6 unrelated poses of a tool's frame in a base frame.
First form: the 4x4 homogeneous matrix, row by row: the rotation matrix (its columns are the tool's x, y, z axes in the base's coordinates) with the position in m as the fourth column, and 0 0 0 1 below. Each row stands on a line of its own.
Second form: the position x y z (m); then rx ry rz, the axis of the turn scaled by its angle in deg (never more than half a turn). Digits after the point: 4 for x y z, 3 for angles. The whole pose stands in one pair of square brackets.
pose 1, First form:
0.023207 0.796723 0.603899 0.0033
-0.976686 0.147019 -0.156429 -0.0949
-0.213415 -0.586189 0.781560 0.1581
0 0 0 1
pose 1, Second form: [0.0033 -0.0949 0.1581 -19.642 37.354 -81.052]
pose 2, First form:
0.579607 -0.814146 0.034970 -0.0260
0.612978 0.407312 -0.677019 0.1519
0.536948 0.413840 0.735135 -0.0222
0 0 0 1
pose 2, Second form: [-0.0260 0.1519 -0.0222 40.261 -18.527 52.672]
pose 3, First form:
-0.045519 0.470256 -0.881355 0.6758
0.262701 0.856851 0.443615 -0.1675
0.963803 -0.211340 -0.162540 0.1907
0 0 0 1
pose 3, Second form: [0.6758 -0.1675 0.1907 -33.302 -93.821 -10.554]
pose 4, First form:
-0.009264 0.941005 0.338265 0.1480
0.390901 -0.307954 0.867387 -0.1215
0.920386 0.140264 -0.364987 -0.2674
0 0 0 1
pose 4, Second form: [0.1480 -0.1215 -0.2674 -98.982 -79.243 -74.885]
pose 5, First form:
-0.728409 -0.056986 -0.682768 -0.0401
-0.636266 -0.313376 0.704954 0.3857
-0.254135 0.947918 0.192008 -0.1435
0 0 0 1
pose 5, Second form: [-0.0401 0.3857 -0.1435 50.368 -88.858 -120.089]
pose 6, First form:
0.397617 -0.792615 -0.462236 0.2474
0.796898 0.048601 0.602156 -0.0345
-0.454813 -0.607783 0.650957 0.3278
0 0 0 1
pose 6, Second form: [0.2474 -0.0345 0.3278 -52.825 -0.324 69.397]
